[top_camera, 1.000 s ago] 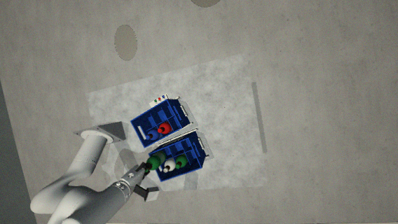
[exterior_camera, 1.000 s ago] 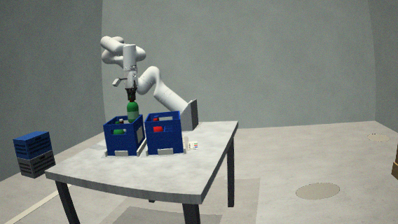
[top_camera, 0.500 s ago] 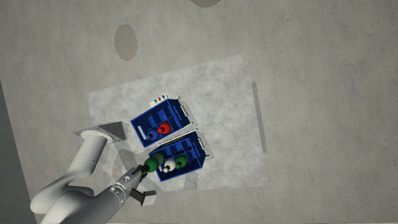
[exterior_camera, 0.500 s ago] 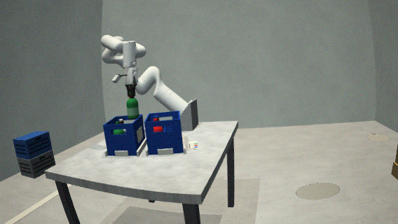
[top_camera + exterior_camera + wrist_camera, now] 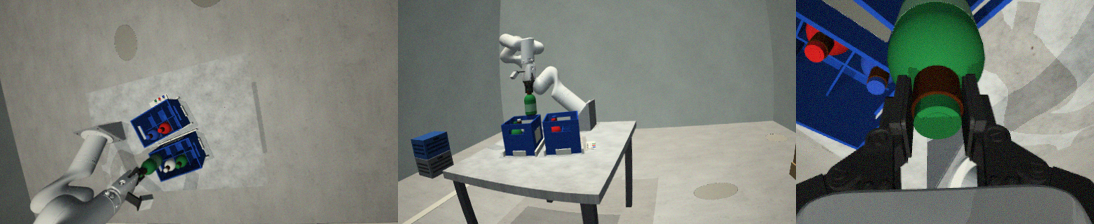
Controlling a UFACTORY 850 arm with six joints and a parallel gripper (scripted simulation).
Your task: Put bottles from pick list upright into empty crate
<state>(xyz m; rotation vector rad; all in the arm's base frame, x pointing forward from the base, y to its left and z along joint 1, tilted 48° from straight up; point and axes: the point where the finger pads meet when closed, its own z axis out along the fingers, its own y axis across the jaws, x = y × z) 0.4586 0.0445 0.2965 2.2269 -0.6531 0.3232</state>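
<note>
Right now the green-label bottle is 7 cm below my hand. The rest, counted from my hand: red-label bottle 4 cm ahead, 16 cm to the left, 25 cm below; then white-label bottle 2 cm ahead, 8 cm to the right, 25 cm below; then blue-label bottle 4 cm behind, 13 cm to the left, 25 cm below.
</note>
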